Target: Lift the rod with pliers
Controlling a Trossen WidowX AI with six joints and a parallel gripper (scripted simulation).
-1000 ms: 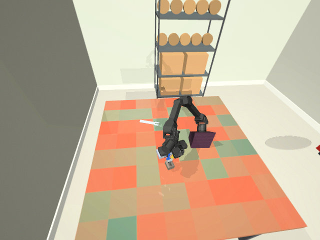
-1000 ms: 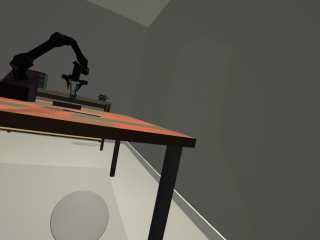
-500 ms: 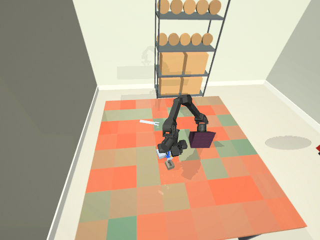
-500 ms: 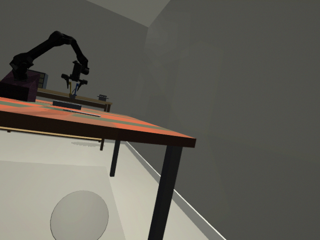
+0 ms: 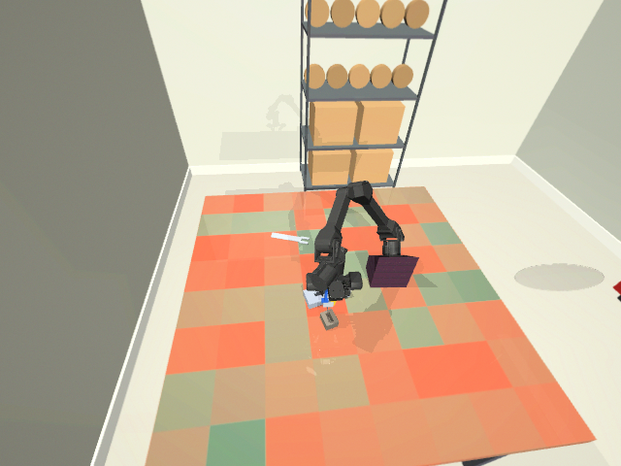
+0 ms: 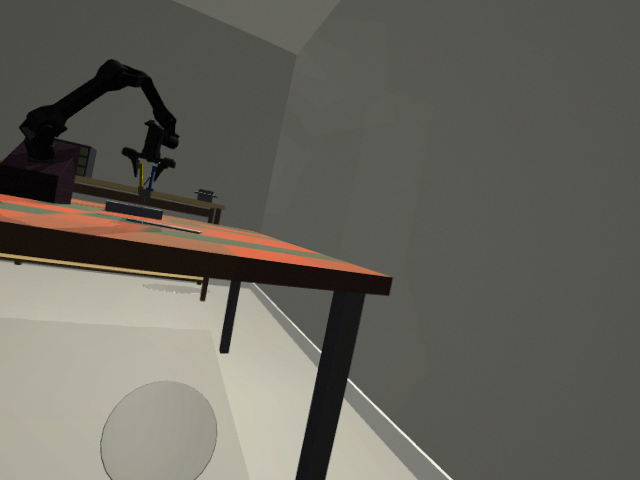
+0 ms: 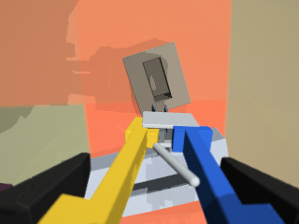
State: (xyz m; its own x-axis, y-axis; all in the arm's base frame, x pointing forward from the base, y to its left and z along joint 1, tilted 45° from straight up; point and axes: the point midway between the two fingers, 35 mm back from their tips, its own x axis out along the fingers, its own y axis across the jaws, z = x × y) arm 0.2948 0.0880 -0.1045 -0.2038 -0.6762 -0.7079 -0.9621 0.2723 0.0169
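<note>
The grey channel block is 10 mm behind my gripper tip, 90 mm to the right of it and 120 mm below it. From my gripper tip the other things lie so: yellow handle: 20 mm behind; grey rod: 10 mm behind, 90 mm to the right, 130 mm below; tan holster: 10 mm ahead, 20 mm to the left, 130 mm below.
</note>
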